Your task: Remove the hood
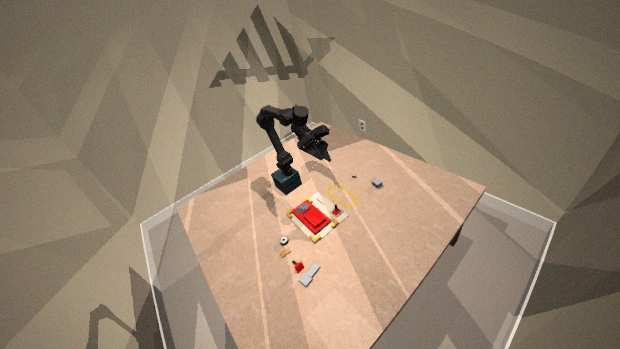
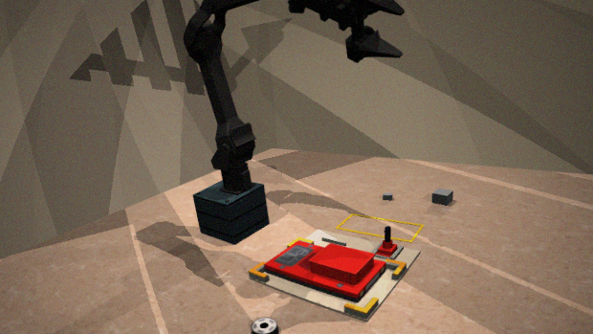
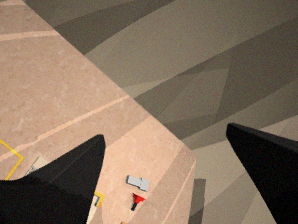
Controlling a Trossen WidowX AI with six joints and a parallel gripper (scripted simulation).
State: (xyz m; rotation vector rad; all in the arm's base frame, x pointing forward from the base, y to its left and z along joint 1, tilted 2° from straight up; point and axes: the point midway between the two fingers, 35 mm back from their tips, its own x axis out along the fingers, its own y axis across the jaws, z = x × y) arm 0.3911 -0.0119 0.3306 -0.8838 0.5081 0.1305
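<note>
The hood is 370 mm below my gripper tip, 100 mm behind it and 60 mm to the right of it. Round my gripper tip: wheel 400 mm below, 240 mm to the right, 130 mm behind; tan piece 410 mm below, 280 mm to the right, 80 mm behind.
</note>
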